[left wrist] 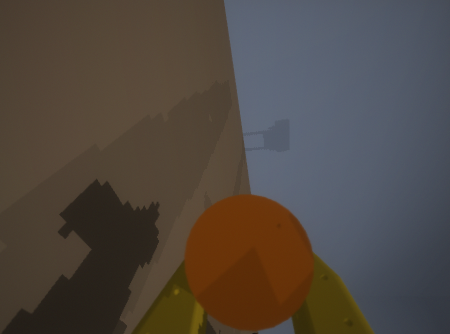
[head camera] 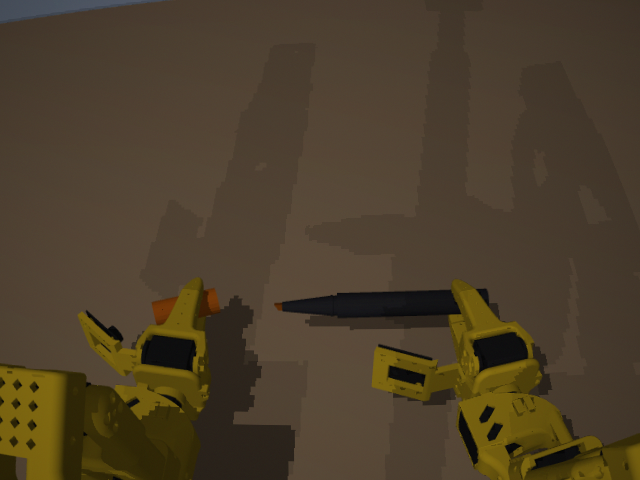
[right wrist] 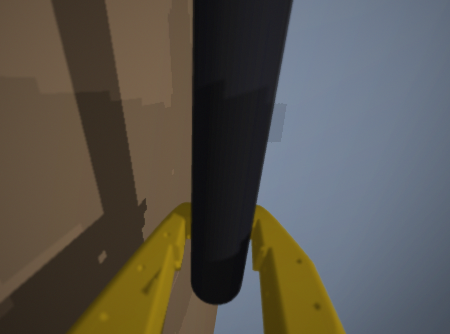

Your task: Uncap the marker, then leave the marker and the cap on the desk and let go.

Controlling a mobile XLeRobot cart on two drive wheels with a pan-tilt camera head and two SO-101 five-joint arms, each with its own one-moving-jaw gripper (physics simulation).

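Places are measured from the left arm's base along level axes (x ahead, y left, z up), in metres.
Pixels of known places: left hand, tool point: (left wrist: 223,240) (head camera: 199,299); right hand, tool point: (head camera: 453,305) (right wrist: 194,216).
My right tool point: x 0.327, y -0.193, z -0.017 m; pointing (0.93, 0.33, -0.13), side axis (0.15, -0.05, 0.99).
Behind a point stands the place of what it marks.
The orange cap (head camera: 210,301) @(z 0.009, x 0.302, y -0.009 m) (left wrist: 250,265) is off the marker and shows end-on in the left wrist view. My left gripper (head camera: 194,297) (left wrist: 249,295) is shut on it, a jaw on each side. The black marker (head camera: 392,303) @(z 0.003, x 0.312, y -0.146 m) (right wrist: 227,150) @(z -0.005, x 0.310, y -0.166 m) lies level, its bare tapered tip with an orange point facing the cap across a gap. My right gripper (head camera: 461,297) (right wrist: 222,220) @(z -0.017, x 0.327, y -0.193 m) is shut on the marker near its rear end. The marker's shadow lies apart from it on the desk, so it is held a little above the surface. The cap's height is hard to tell.
The brown desk (head camera: 356,155) @(z -0.055, x 0.537, y -0.101 m) (left wrist: 100,60) @(z -0.055, x 0.352, y 0.070 m) (right wrist: 30,175) @(z -0.055, x 0.310, y -0.176 m) carries broad dark shadows of the arms. Its straight edge shows in the left wrist view, with blue-grey background beyond. The two yellow arms reach in from the bottom of the head view.
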